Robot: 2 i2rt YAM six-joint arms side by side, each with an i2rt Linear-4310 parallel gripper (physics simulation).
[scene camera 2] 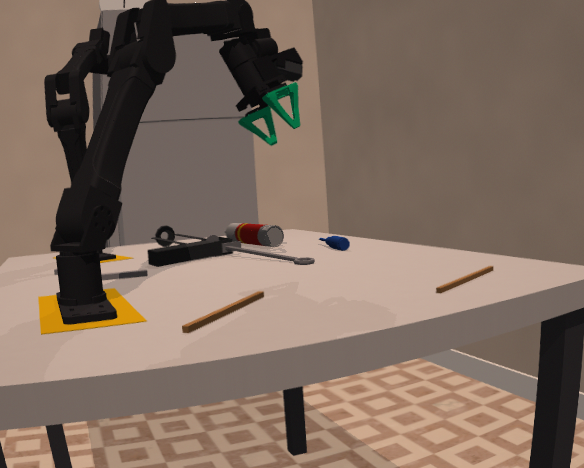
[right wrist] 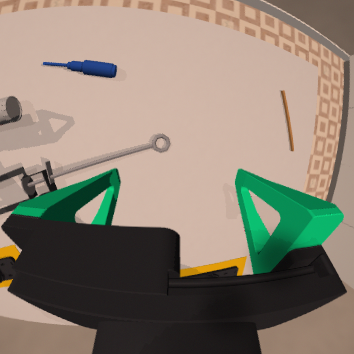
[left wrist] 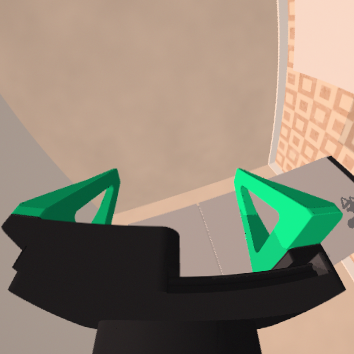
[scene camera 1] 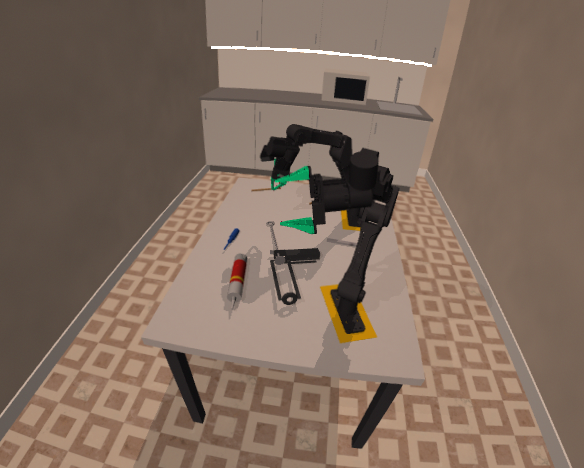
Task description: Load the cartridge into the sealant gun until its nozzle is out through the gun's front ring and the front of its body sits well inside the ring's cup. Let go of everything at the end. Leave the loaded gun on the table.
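Places are measured from the left arm's base along level axes (x ahead, y left, z up), in metres.
Where they show: left gripper, between the fingertips: [left wrist: 176,174] [scene camera 1: 277,202]; right gripper, between the fingertips: [scene camera 2: 285,136] [right wrist: 177,174] [scene camera 1: 274,182]; left arm's base, origin of its link: [scene camera 1: 346,310]; right arm's base, origin of its link: [scene camera 2: 83,307] [scene camera 1: 353,216].
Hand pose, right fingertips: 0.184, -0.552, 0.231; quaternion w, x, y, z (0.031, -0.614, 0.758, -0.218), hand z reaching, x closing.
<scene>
Each offset is from my right fingertips to the top centre of the thing, as dx, dy, dz. "pt": to the spot under its first point.
The cartridge {+0.189, +0.379, -0.180} [scene camera 1: 238,274] [scene camera 2: 252,234] [right wrist: 9,110], red and grey with a yellow band, lies on the table beside the sealant gun, its nozzle toward the bottom in scene camera 1. The sealant gun {pt -0.067, +0.265, -0.200} [scene camera 1: 298,255] [scene camera 2: 190,251] lies with its frame open and empty; its front ring {pt +0.019, +0.503, -0.183} [scene camera 1: 289,298] [scene camera 2: 165,235] faces the same way. Its pull rod {+0.011, +0.138, -0.204} [scene camera 1: 273,237] [scene camera 2: 267,254] [right wrist: 100,160] sticks out behind. My left gripper [scene camera 1: 279,204] [left wrist: 176,174] is open and empty, above the table. My right gripper [scene camera 2: 285,135] [right wrist: 177,174] is open and empty, high above the table, partly hidden in scene camera 1.
A blue screwdriver {+0.203, +0.101, -0.204} [scene camera 1: 233,235] [scene camera 2: 336,243] [right wrist: 97,68] lies beyond the cartridge's back end. Two wooden sticks {-0.309, -0.229, -0.223} [scene camera 2: 225,311] {-0.013, -0.375, -0.224} [scene camera 2: 465,279] lie near the table edge in scene camera 2. A grey bar {-0.295, +0.171, -0.221} [scene camera 1: 341,242] [scene camera 2: 132,274] lies between the arm bases.
</scene>
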